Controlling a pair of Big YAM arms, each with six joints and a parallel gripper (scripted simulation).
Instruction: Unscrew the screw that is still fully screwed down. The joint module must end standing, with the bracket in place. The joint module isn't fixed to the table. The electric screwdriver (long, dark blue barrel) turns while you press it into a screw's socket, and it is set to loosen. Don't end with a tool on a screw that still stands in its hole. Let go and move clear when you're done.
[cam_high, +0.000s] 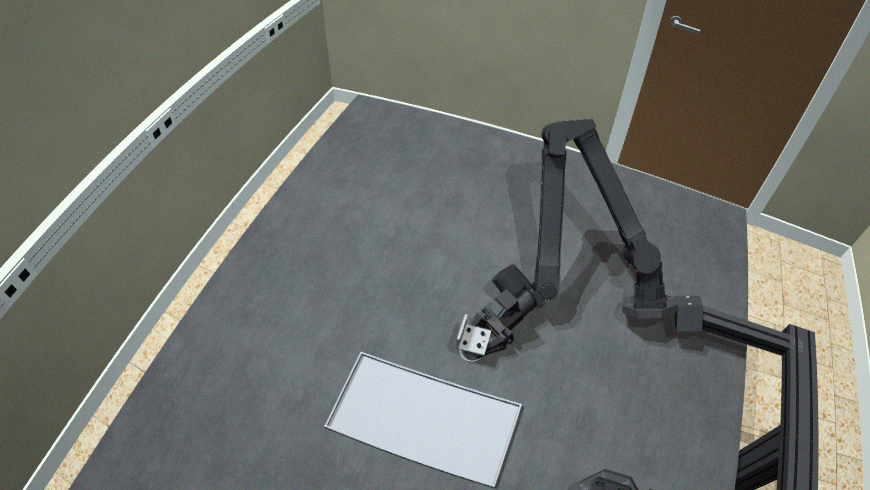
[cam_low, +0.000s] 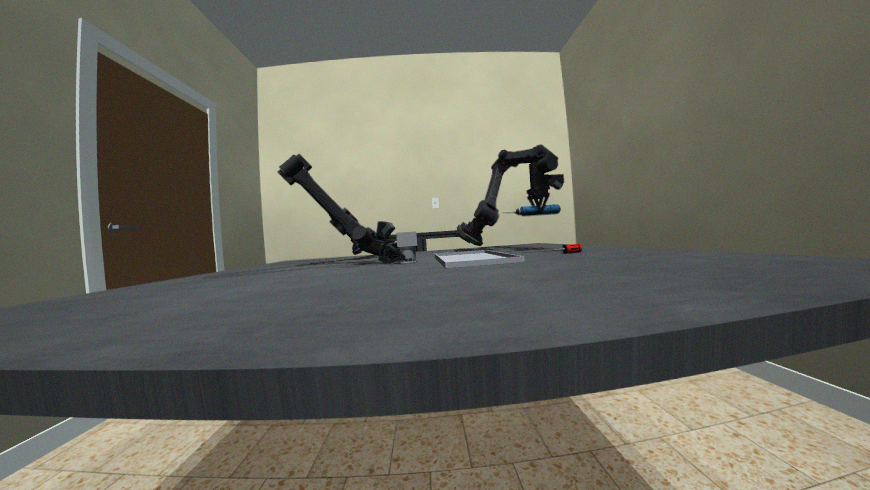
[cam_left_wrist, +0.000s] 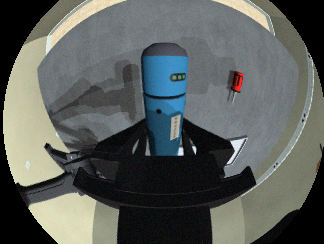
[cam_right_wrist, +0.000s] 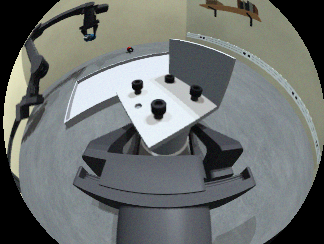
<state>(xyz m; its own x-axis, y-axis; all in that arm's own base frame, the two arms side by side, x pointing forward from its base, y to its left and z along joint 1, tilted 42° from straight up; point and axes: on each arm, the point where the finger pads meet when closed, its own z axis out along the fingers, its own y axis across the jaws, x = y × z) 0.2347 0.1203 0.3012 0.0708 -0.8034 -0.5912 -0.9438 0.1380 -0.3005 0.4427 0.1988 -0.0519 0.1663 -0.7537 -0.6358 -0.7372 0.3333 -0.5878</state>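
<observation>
Right now the grey bracket is 50 mm above my right hand. Also, from my right hand: flat white tray 40 mm ahead, 220 mm to the left, 20 mm below; then red-handled screwdriver 100 mm ahead, 550 mm to the left, 10 mm below.
</observation>
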